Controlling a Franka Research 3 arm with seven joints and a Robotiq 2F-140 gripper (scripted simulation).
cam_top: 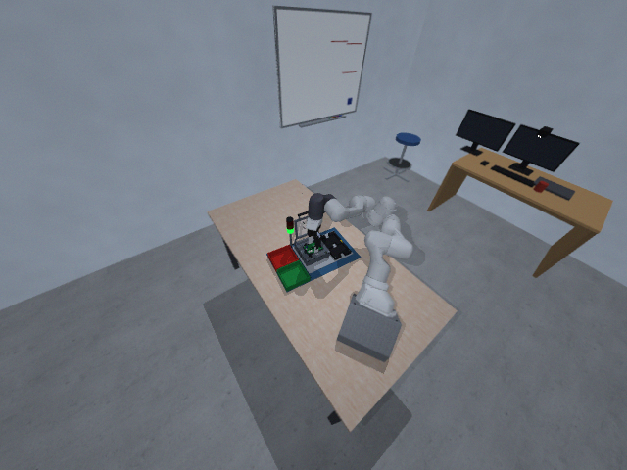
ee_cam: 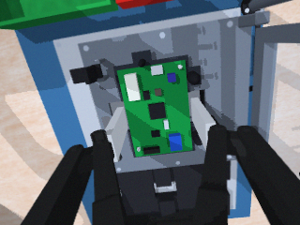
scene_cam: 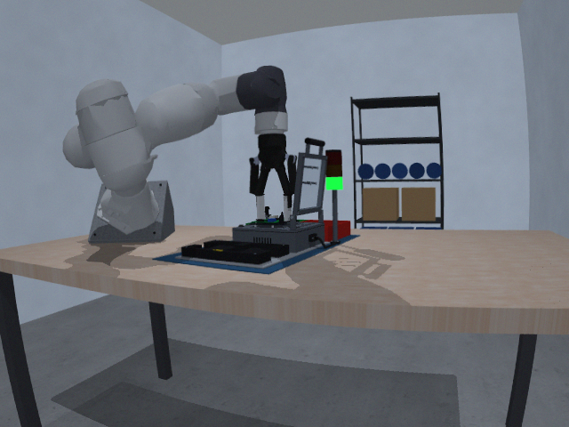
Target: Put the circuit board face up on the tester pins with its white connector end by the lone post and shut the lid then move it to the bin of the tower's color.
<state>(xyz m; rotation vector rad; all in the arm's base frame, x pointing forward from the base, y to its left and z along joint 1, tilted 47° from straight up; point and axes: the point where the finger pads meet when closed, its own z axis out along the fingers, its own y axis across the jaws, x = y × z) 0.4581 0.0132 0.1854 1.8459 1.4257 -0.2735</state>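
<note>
My gripper is now 20 mm above the green circuit board. Also, from my hand: tester plate 30 mm below, 10 mm ahead; tester lid 110 mm ahead, 90 mm above, 40 mm to the right; black latch hook 80 mm to the left, 40 mm behind, 10 mm below.
</note>
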